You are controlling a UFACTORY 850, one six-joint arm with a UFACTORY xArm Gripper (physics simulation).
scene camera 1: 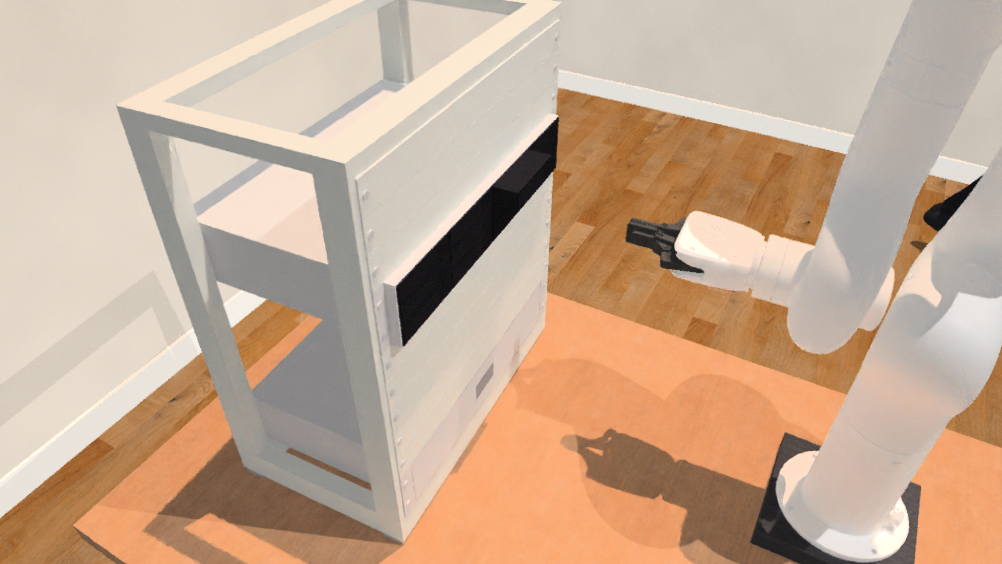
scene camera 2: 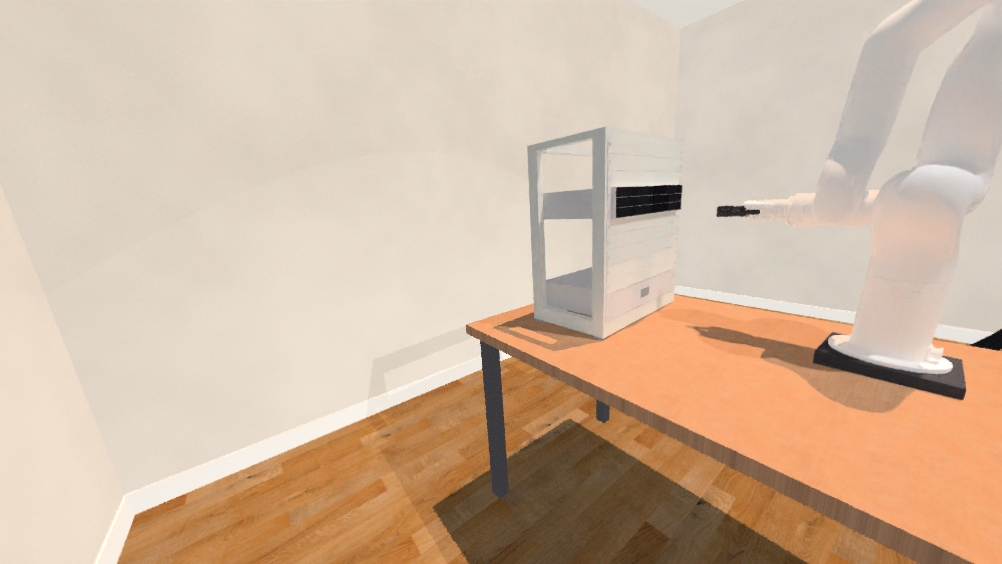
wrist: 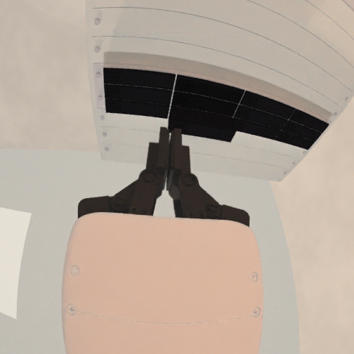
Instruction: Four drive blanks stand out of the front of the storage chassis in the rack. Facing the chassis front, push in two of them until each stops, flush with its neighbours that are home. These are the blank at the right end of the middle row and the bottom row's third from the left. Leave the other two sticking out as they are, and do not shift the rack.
I see my gripper (scene camera 1: 628,229) and a white rack (scene camera 1: 414,220).
My gripper also shows in scene camera 2 (scene camera 2: 717,211) and in the wrist view (wrist: 168,140).
